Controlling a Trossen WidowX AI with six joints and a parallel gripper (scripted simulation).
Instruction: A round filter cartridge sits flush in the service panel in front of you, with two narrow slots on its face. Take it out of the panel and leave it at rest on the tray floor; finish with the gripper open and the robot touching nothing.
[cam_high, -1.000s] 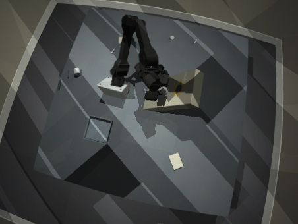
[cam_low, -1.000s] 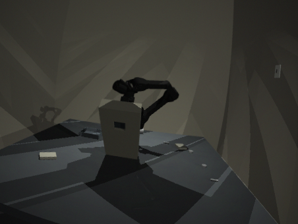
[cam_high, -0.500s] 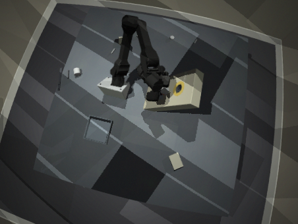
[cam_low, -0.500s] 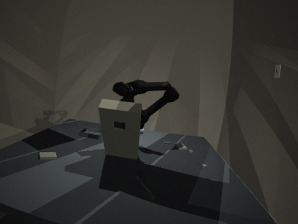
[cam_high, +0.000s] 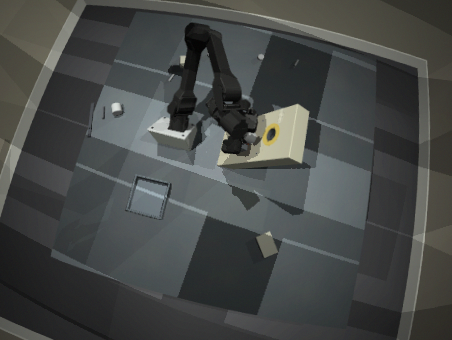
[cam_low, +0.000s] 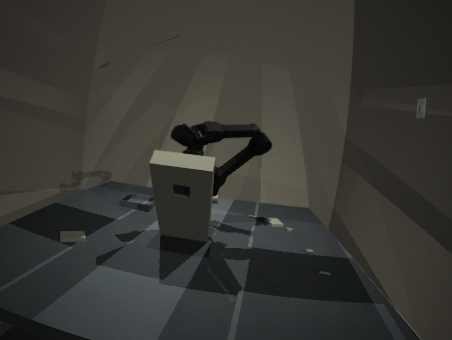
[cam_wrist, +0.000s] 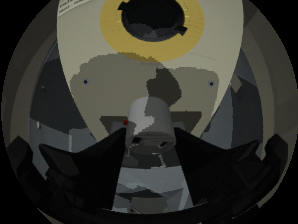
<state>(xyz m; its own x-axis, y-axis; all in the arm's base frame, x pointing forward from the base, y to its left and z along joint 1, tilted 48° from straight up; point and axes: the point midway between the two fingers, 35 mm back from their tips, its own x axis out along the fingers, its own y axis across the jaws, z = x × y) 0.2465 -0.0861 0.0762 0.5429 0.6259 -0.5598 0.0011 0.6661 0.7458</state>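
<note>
My gripper tip is now 40 mm short of the beige service panel and 20 mm above it. The rest, counted from my gripper tip: round filter cartridge (right at my gripper tip); tray (340 mm behind, 280 mm to the right, 170 mm below).
</note>
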